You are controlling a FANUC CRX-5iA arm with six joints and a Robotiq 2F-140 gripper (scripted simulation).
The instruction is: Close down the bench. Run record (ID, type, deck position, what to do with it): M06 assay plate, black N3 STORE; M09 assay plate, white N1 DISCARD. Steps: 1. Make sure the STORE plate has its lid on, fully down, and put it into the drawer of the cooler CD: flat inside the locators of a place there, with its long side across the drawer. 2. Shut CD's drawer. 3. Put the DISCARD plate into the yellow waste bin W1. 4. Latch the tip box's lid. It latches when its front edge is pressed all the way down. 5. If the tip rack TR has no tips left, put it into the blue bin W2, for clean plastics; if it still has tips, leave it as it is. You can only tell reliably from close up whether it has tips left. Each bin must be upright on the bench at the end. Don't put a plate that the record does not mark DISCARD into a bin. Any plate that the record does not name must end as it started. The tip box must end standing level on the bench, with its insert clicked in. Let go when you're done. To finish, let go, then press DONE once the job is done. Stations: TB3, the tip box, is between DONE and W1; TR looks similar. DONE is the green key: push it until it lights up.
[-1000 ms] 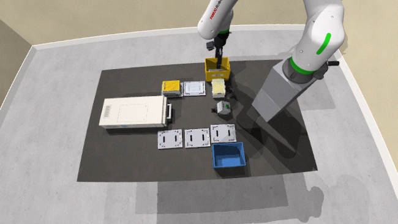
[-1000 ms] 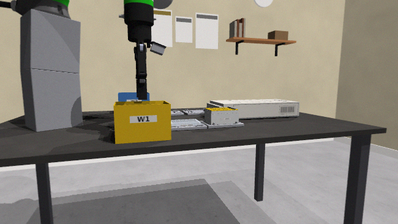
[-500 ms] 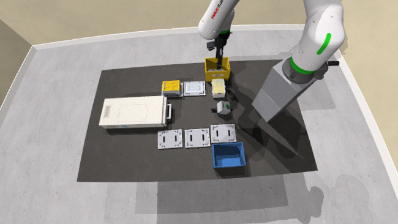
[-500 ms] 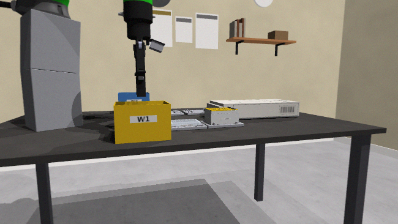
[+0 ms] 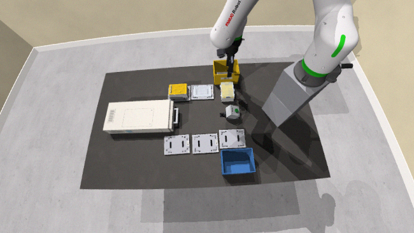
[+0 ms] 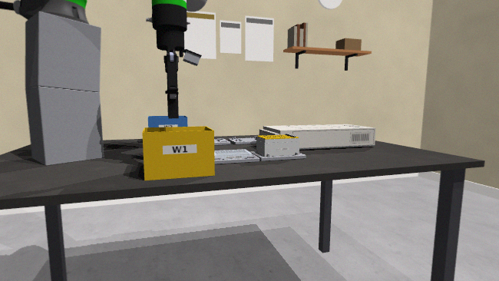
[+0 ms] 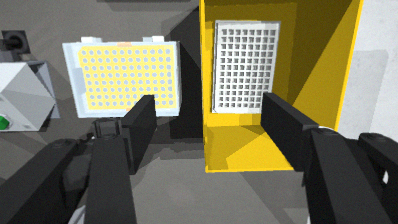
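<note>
Right now my hand is 260 mm to the right of the done key box, 120 mm above it and 20 mm past it. Round my hand: white assay plate (160 mm below, 60 mm to the right, 10 mm ahead); lidded pale plate (190 mm ahead, 160 mm below, 70 mm to the left); yellow tip rack TR (350 mm ahead, 120 mm below, 80 mm to the left).
</note>
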